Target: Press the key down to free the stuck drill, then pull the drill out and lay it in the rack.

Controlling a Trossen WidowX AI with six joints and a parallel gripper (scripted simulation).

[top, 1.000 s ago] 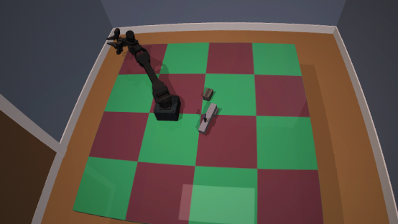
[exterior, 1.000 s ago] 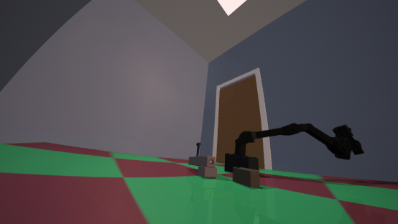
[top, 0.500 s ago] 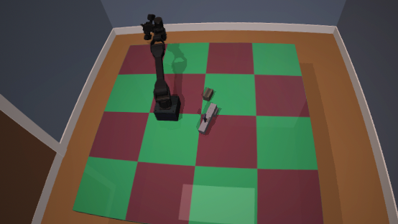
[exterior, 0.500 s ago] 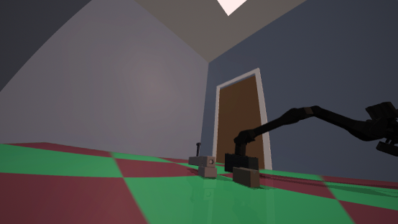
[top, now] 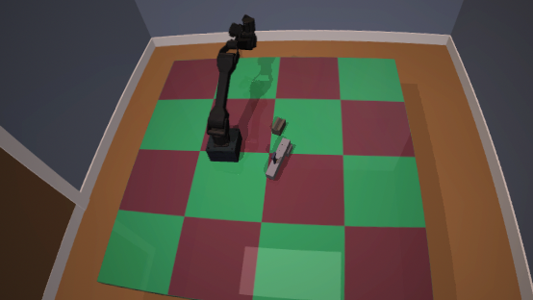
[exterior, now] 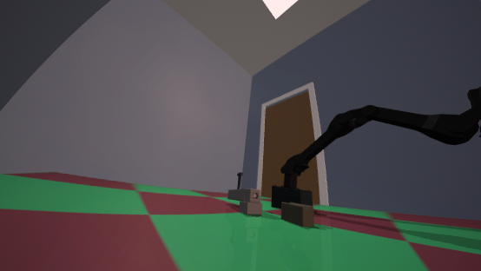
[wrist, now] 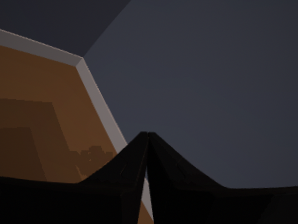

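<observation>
Right now my gripper tip is 21 cm short of the key, 79 cm to the left of it and 10 cm above it. Round my gripper tip: grey holder block 23 cm ahead, 76 cm to the right, 15 cm below; then dark rack 22 cm ahead, 57 cm to the right, 17 cm below; then drill 23 cm ahead, 74 cm to the right, 14 cm below.
</observation>
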